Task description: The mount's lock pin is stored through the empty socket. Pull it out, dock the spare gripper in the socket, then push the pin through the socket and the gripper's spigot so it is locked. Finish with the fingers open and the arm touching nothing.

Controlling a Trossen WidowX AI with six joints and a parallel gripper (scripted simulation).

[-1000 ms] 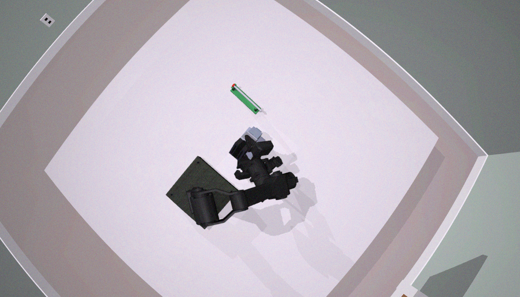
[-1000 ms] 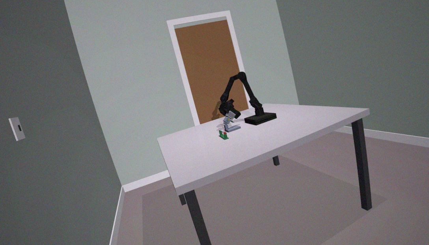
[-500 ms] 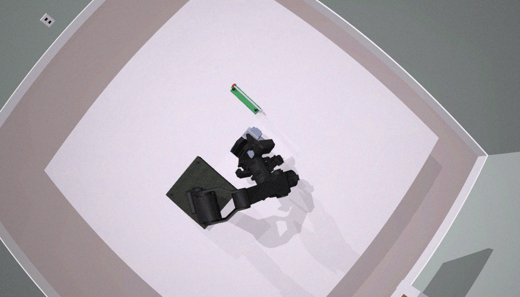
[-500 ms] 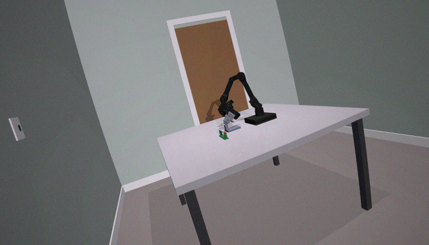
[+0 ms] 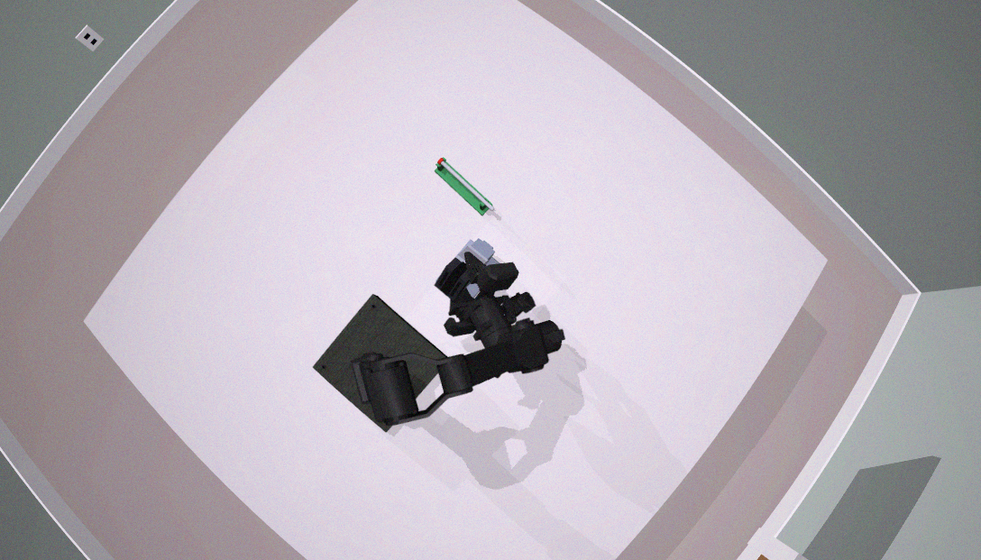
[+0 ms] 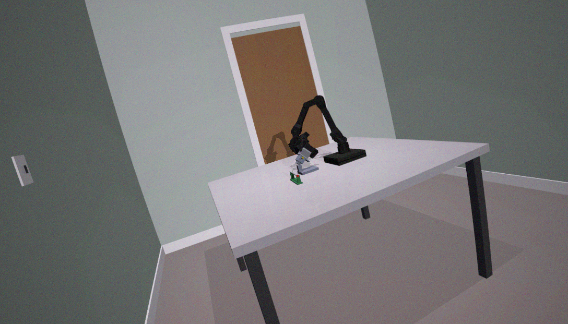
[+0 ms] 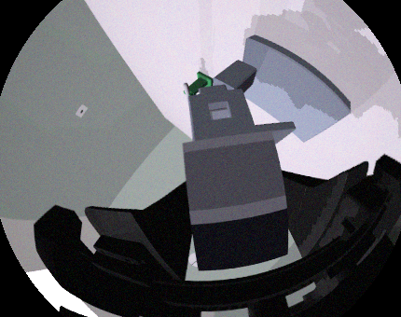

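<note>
Right now the spare gripper is 1 cm to the right of my gripper tip. The rest, counted from my gripper tip: mount (6 cm below, 2 cm ahead, 1 cm to the right); green cradle (14 cm ahead, 11 cm to the left, 9 cm below).
</note>
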